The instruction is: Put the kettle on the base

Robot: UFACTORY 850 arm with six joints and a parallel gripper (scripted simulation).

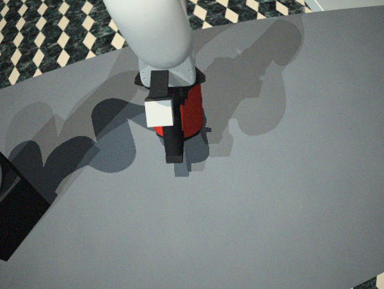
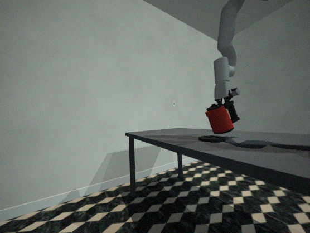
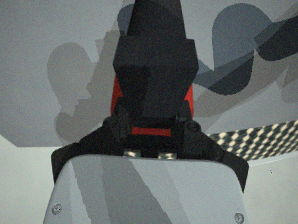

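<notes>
Right now my hand is 6 cm above the red kettle and 2 cm to the right of it. Also, from my hand: black round base 20 cm below, 12 cm to the left.
</notes>
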